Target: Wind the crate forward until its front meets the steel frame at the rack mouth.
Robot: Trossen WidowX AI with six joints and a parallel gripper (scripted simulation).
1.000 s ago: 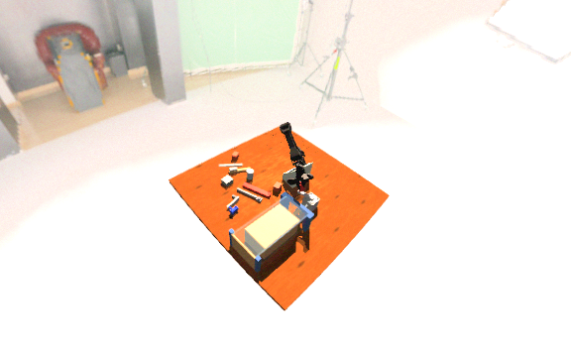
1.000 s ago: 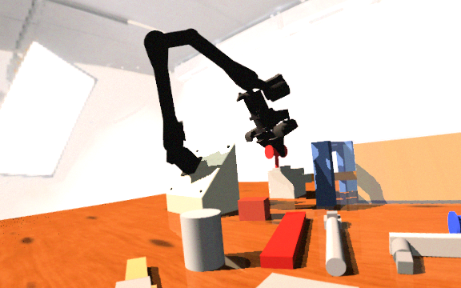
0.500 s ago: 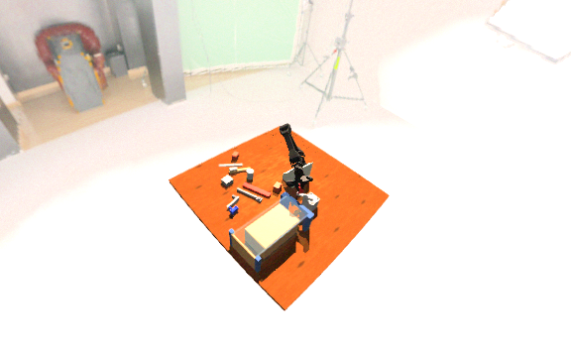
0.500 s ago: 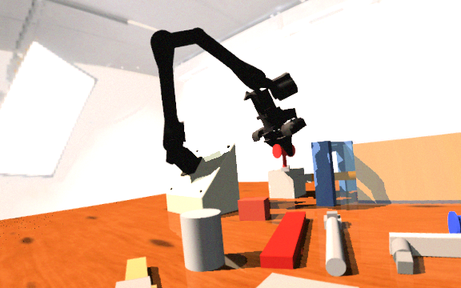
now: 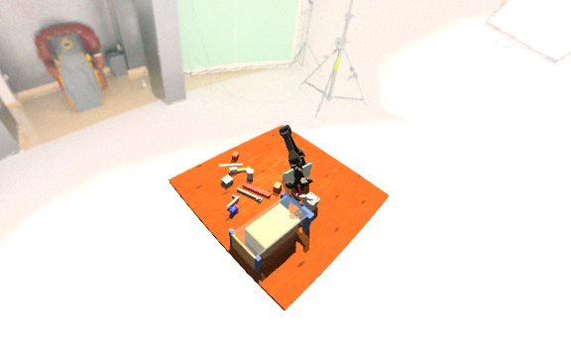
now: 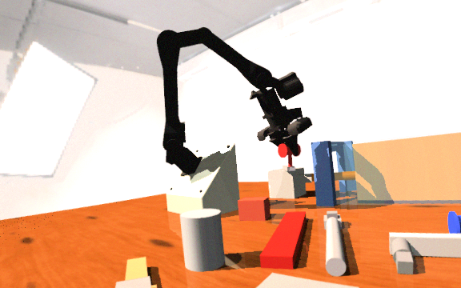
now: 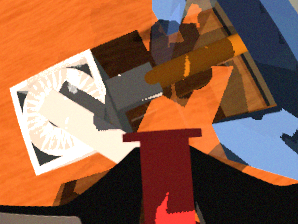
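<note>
The frame lies 100 mm ahead of my gripper tip, 60 mm to the left of it and 30 mm below it. Also, from my gripper tip: winch: 80 mm behind, 60 mm to the left, 100 mm below; then red knob: 10 mm behind, 20 mm to the right; then clear-panelled cubby: 340 mm ahead, 50 mm to the left, 20 mm below.
</note>
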